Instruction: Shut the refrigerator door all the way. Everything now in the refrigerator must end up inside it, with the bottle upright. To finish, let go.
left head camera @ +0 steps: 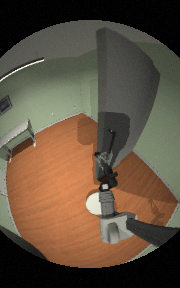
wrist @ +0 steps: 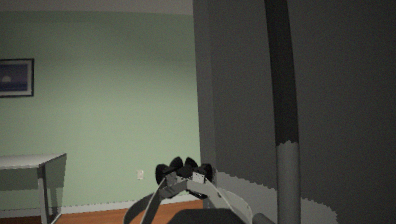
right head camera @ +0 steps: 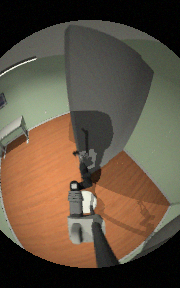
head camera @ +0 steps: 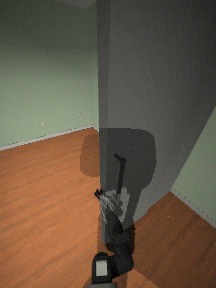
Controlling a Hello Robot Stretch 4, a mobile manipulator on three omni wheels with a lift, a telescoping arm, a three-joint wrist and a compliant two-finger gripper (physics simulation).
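Pixels of known places: gripper, fingertip midpoint: (left head camera: 95, 151) (wrist: 183, 170) (right head camera: 74, 150) (head camera: 98, 189); robot's base, origin of the base link: (left head camera: 97, 202) (right head camera: 84, 201).
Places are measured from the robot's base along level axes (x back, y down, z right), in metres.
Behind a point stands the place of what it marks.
Note:
The refrigerator door (head camera: 150, 75) @[y -1.500, x -0.552, z 0.168 m] (left head camera: 122, 80) @[y -1.511, x -0.526, z 0.123 m] (right head camera: 105, 75) @[y -1.522, x -0.567, z 0.195 m] (wrist: 240, 100) @[y -1.023, x -0.482, z 0.044 m] is a tall grey panel that fills the right of the head and wrist views. Its dark upright bar handle (head camera: 121, 175) @[y -1.124, x -0.434, z 0.083 m] (left head camera: 111, 141) @[y -1.130, x -0.435, z 0.078 m] (right head camera: 85, 140) @[y -1.136, x -0.434, z 0.078 m] (wrist: 286, 90) @[y -1.024, x -0.433, z 0.085 m] stands out from the face near the left edge. My gripper (head camera: 98, 192) @[y -0.949, x -0.486, z -0.023 m] (left head camera: 97, 154) @[y -0.949, x -0.486, z -0.023 m] (right head camera: 76, 153) (wrist: 183, 170) @[y -0.949, x -0.486, z -0.023 m] is shut and empty, with its fingertips together beside the door's left edge and left of the handle. The refrigerator's inside and the bottle are hidden behind the door. Whether the door is fully closed cannot be told.
A light table (left head camera: 17, 131) @[y -0.692, x -1.438, z -2.060 m] (right head camera: 13, 128) @[y -0.685, x -1.414, z -1.906 m] (wrist: 25, 161) @[y -0.692, x -1.600, z -1.991 m] stands at the far left, below a framed picture (wrist: 17, 77) @[y -1.584, x -1.889, z -2.545 m] on the green wall (wrist: 115, 90) @[y -1.401, x -2.489, z -1.589 m]. Wooden floor (head camera: 45, 200) @[y 0.028, x -0.998, z -0.781 m] lies left of the door. A wall also stands to the right.

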